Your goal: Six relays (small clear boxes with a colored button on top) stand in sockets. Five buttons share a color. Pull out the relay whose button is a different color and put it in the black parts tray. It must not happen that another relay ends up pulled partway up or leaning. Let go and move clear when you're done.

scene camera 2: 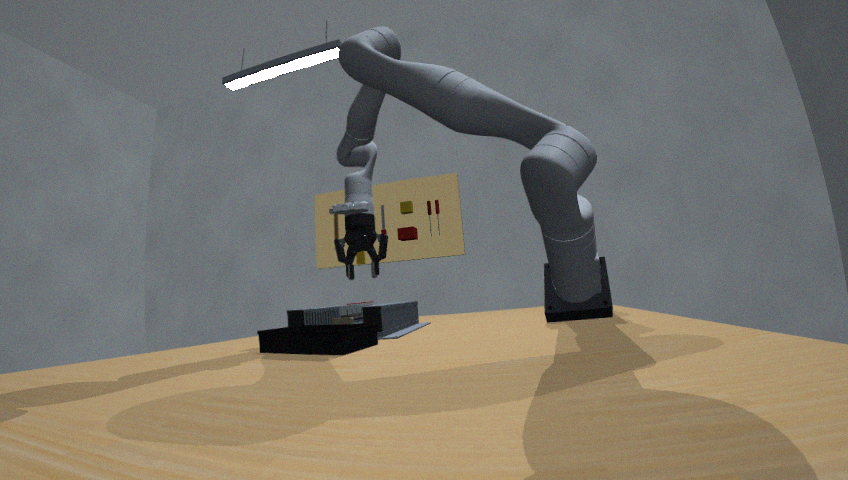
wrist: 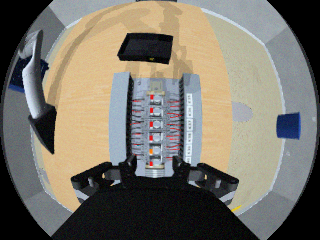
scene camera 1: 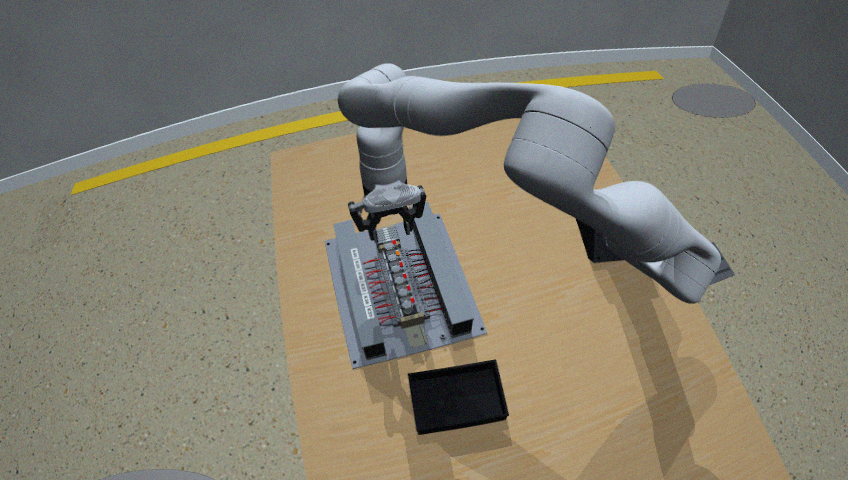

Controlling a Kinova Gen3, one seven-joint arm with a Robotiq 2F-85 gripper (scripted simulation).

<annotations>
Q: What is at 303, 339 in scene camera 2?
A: A black parts tray.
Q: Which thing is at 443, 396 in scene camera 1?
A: A black parts tray.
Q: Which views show my gripper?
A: Scene camera 2, the wrist view and scene camera 1: all of them.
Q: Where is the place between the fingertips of my gripper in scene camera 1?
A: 391, 235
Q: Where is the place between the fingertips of my gripper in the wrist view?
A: At 154, 161
</annotations>
